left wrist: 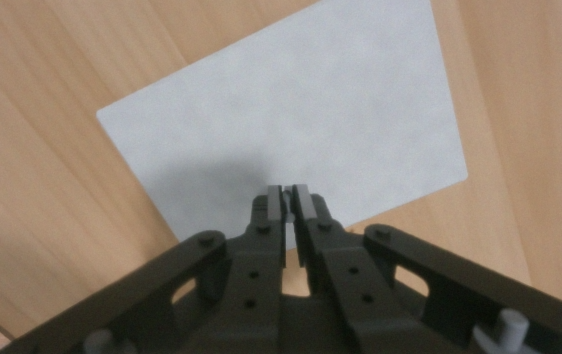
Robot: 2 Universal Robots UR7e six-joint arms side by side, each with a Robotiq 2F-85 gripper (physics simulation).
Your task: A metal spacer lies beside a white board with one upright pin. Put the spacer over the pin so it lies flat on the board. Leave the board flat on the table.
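Frame: origin at the left arm's base, x ahead, y right, z down, level; centimetres.
Where they show: left gripper, fingertip midpoint: [287, 201].
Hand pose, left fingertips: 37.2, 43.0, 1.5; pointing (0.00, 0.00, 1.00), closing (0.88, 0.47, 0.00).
Note:
After its pixels a point has its place, as x, y, z.
The white board [320, 115] {40.6, 40.1, 2.3} spans the middle of the left wrist view, with its lower left part hidden behind the gripper. My left gripper [287, 201] {37.2, 43.0, 1.5} is over the lower part of the board, with its fingers nearly together. The grey upright pin [289, 216] {37.2, 42.9, -0.2} shows in the narrow gap between them, and the gripper is shut on it. The foot of the pin is hard to make out. Whether the board's underside rests fully on the table cannot be told from this angle. The metal spacer and my right gripper do not show in this view.
The light wooden table [510, 125] {49.8, 46.2, 3.8} shows on both sides of the board and below its lower edge. A soft dark shadow lies on the board to the left of the fingertips.

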